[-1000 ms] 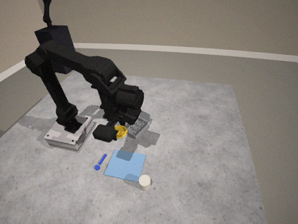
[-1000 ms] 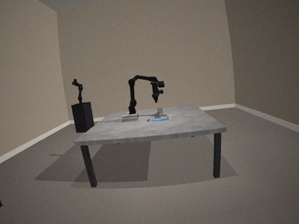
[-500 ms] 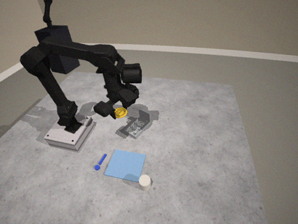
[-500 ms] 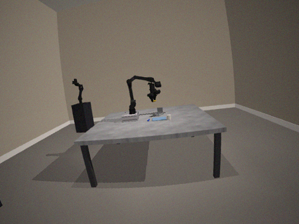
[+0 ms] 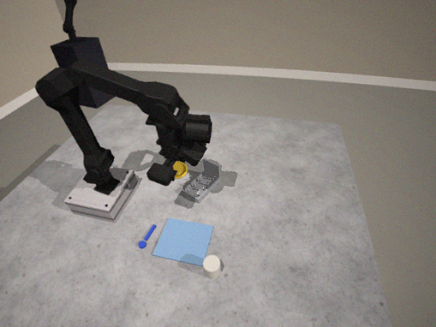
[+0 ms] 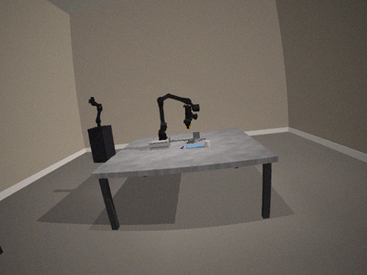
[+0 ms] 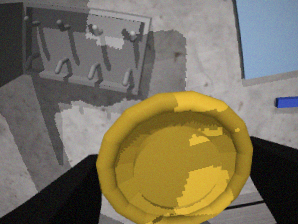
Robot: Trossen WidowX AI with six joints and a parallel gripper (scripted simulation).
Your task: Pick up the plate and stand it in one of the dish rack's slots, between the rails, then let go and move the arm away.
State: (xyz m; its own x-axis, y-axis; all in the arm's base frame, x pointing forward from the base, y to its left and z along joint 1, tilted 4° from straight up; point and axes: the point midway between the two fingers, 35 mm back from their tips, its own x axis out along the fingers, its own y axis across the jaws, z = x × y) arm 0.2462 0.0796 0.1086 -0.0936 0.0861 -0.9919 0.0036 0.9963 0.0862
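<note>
Now: the grey dish rack 13 cm below my gripper tip, 8 cm to the left of it and 3 cm ahead of it. Round my gripper tip: yellow plate 1 cm above; white cylinder 18 cm to the right, 18 cm ahead, 13 cm below; light blue mat 15 cm below, 13 cm to the right, 7 cm ahead.
</note>
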